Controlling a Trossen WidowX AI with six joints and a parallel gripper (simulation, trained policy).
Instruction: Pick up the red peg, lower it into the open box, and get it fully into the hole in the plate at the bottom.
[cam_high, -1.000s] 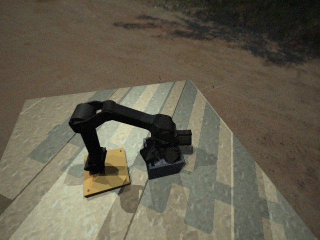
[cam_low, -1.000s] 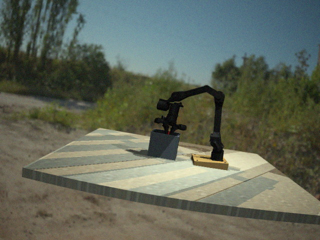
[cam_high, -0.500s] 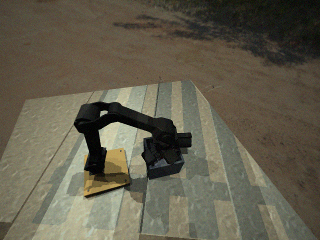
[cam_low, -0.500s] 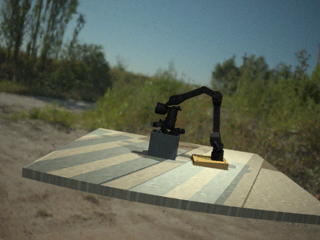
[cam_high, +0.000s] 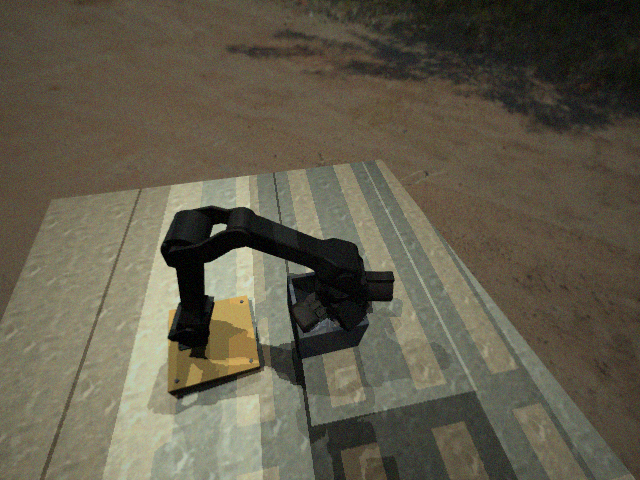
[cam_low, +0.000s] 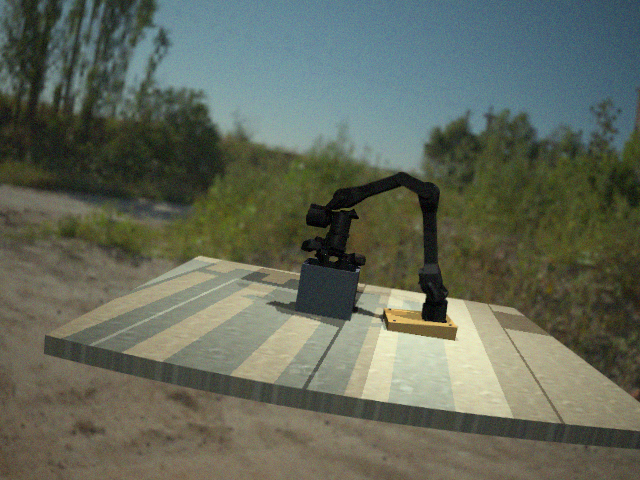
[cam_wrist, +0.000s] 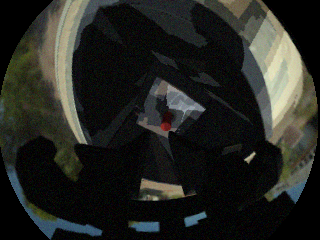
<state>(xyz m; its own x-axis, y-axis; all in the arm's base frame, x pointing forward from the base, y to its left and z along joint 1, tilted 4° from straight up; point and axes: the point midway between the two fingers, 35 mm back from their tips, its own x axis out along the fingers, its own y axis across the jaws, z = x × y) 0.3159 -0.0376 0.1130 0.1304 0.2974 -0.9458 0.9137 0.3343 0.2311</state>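
My gripper tip is now 1 cm past the red peg, 1 cm to the left of it and 4 cm above it. From my gripper tip the other things lie so: grey plate (1 cm behind, 1 cm to the right, 4 cm below).
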